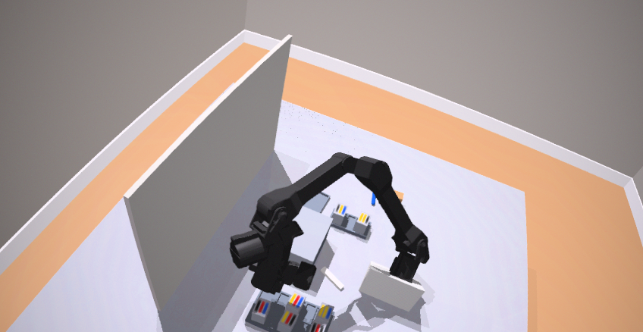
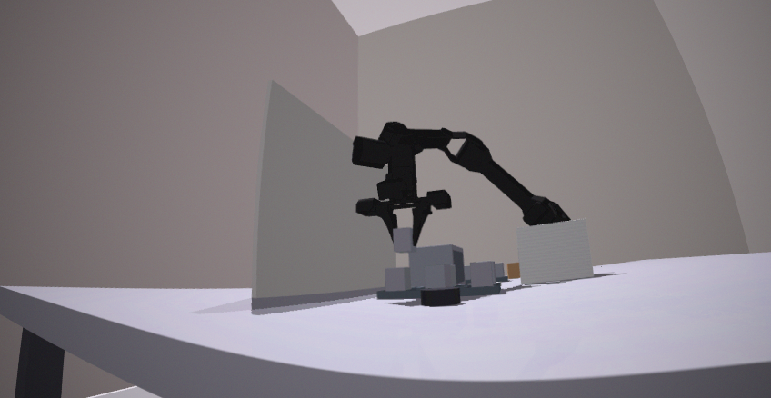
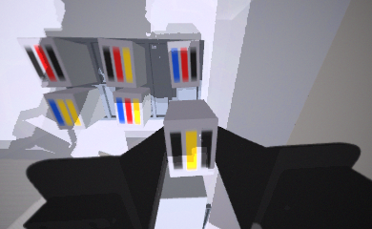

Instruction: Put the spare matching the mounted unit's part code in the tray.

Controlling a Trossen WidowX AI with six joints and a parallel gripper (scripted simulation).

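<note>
Now: gripper tip 350 mm to the left of the flat grey tray, 90 mm above it and 70 mm short of it. Round my gripper tip: black disc 170 mm to the left, 130 mm behind, 80 mm below; grey wall panel 250 mm ahead, 150 mm to the right, 130 mm above; tan block 520 mm to the right, 150 mm behind, 70 mm below.
</note>
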